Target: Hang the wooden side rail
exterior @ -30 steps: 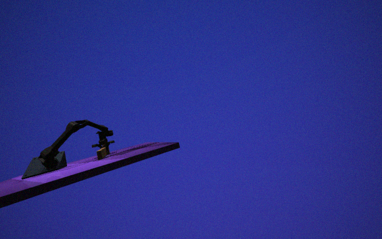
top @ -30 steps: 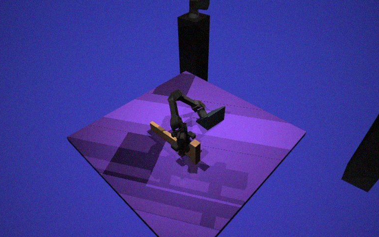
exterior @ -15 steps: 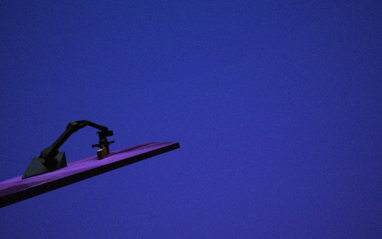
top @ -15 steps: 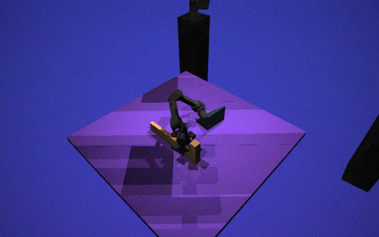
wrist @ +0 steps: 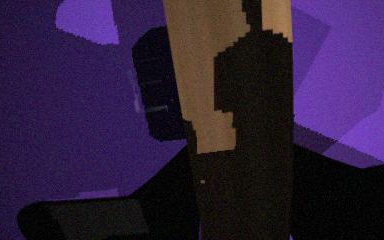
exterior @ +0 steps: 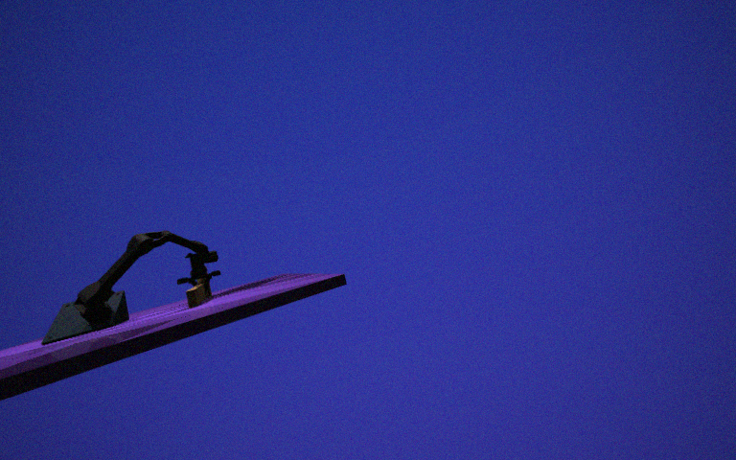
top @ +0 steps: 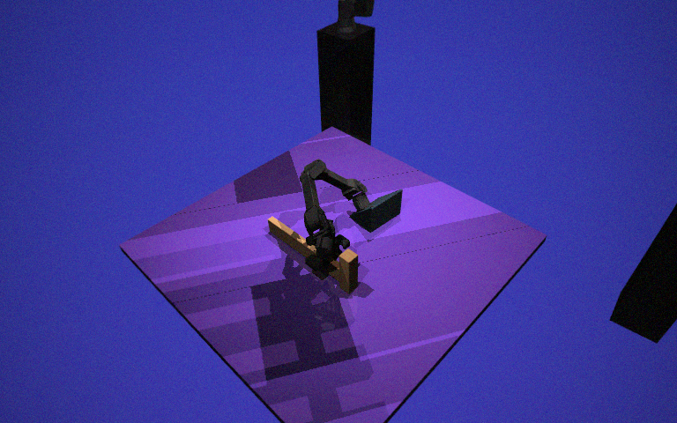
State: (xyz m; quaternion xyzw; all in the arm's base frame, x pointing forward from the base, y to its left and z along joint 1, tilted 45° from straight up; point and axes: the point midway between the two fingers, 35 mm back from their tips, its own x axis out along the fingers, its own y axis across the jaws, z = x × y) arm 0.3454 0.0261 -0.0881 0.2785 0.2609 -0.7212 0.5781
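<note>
The wooden headboard post is 1 cm ahead of my gripper tip, 10 cm to the left of it and 4 cm above it.
</note>
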